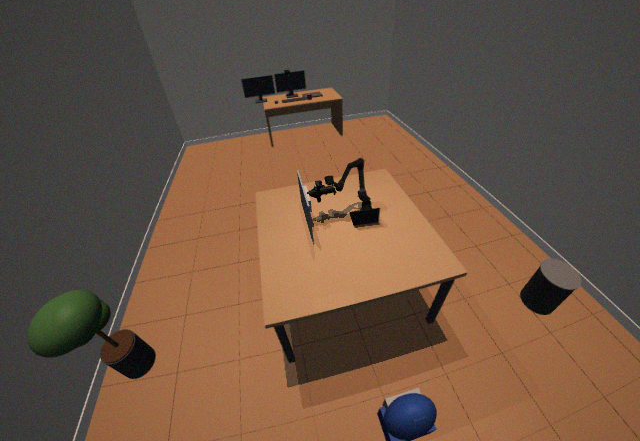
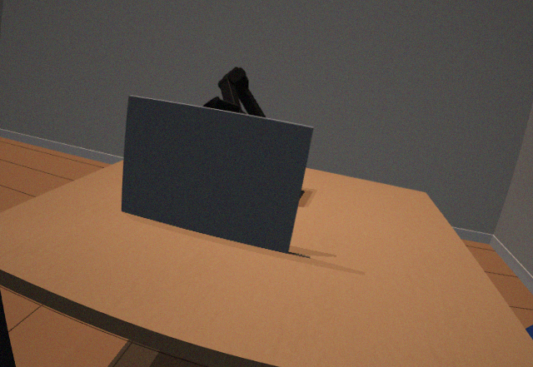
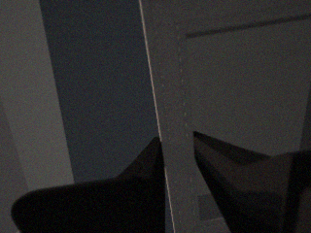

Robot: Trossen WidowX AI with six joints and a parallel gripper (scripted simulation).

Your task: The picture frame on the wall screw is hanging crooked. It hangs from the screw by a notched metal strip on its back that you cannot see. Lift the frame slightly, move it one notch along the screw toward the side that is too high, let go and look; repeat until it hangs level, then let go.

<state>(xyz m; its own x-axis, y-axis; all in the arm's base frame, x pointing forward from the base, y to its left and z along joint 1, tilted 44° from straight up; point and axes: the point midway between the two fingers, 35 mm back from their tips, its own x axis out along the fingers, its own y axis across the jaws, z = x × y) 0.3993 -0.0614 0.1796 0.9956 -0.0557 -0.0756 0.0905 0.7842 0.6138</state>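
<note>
My gripper tip is 1 cm short of the picture frame, 1 cm to the left of it and 5 cm above it. From my gripper tip the other things lie so: blue-grey wall panel: 2 cm ahead, 1 cm to the left, 7 cm below.
</note>
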